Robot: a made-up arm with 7 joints.
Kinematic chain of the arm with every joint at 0, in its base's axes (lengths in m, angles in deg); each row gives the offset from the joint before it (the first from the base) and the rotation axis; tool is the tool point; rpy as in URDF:
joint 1: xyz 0 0 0.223 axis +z
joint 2: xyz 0 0 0 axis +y
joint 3: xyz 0 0 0.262 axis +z
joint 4: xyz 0.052 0 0 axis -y
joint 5: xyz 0.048 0 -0.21 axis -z
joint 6: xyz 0 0 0 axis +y
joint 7: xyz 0.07 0 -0.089 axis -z
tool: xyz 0 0 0 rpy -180 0 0
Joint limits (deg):
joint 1: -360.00..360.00
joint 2: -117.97..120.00
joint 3: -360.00..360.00
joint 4: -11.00..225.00
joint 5: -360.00..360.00
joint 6: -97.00..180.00
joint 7: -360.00..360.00
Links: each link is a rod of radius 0.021 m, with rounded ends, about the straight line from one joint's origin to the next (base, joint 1, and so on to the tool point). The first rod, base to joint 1, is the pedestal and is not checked.
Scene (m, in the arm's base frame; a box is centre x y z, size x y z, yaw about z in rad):
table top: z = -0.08
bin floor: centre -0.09 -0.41 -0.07 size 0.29 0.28 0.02 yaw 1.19
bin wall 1: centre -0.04 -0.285 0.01 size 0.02 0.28 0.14 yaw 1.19
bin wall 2: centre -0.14 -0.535 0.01 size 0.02 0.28 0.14 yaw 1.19
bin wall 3: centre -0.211 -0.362 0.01 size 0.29 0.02 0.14 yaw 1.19
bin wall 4: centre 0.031 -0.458 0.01 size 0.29 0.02 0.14 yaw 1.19
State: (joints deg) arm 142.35 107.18 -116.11 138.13 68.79 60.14 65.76
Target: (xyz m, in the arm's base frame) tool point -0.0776 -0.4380 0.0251
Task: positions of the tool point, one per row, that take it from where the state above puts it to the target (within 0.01 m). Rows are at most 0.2 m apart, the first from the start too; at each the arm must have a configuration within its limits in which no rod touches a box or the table.
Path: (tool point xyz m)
1: -0.4129 0.3880 0.1076
2: -0.5142 0.2262 0.0906
3: -0.5501 0.0339 0.0865
4: -0.5113 -0.1580 0.0953
5: -0.4036 -0.3163 0.1152
6: -0.2483 -0.4143 0.1426
7: -0.0776 -0.4380 0.1730
8: -0.0832 -0.4451 0.0978
9: -0.0776 -0.4380 0.0251

